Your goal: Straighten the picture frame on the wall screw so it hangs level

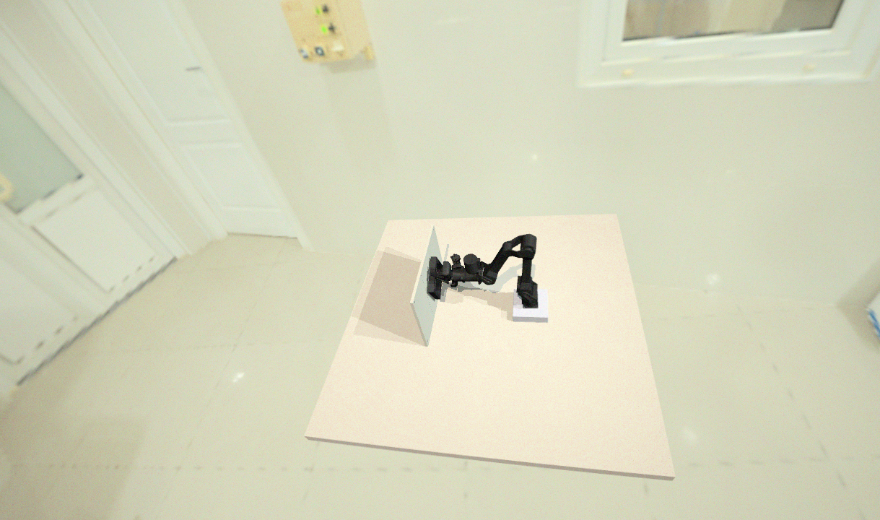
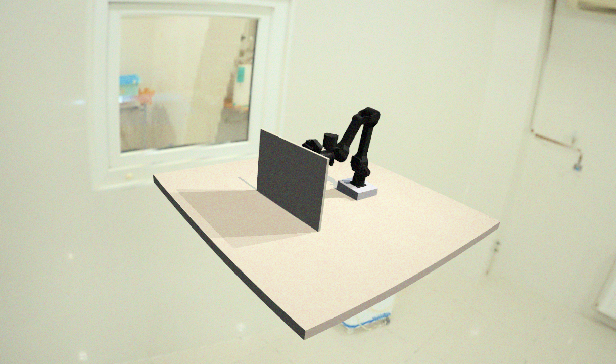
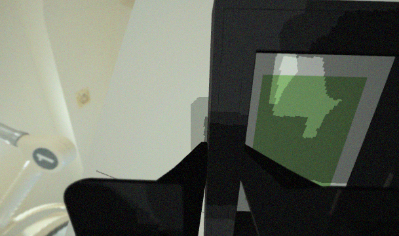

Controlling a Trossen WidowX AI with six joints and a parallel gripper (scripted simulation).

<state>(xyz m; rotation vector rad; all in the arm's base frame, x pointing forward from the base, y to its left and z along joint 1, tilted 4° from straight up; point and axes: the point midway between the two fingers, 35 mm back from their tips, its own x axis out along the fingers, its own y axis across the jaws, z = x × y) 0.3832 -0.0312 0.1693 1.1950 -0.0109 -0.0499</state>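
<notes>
My gripper tip is now 2 cm to the left of the picture frame and 5 cm above it. Also, from my gripper tip: wall panel (1 cm ahead, 1 cm to the right, 6 cm below).
</notes>
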